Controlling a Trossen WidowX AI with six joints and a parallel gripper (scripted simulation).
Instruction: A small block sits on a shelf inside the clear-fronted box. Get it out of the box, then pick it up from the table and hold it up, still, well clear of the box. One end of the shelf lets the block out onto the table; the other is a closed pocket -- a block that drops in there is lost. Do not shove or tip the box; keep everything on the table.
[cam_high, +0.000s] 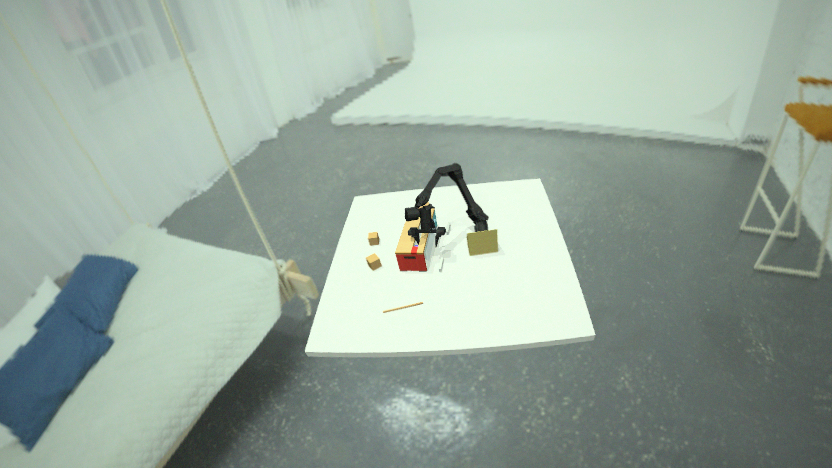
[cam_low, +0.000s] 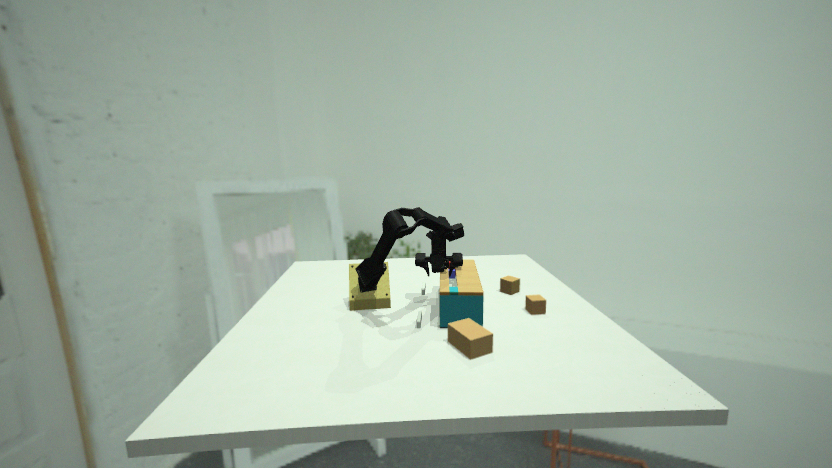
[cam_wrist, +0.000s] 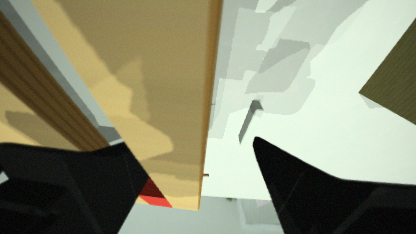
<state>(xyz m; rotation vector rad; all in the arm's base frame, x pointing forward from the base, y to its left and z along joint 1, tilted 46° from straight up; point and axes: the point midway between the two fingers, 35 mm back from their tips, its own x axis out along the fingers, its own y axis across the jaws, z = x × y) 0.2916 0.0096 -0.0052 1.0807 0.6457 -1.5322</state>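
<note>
Now: gripper tip 50 mm short of the blue block and 10 mm to the right of it. Round my gripper tip: thin wooden stick 170 mm ahead, 310 mm to the left, 80 mm below; box 10 mm ahead, 100 mm to the right, 20 mm below; tan block 20 mm behind, 420 mm to the right, 60 mm below.
</note>
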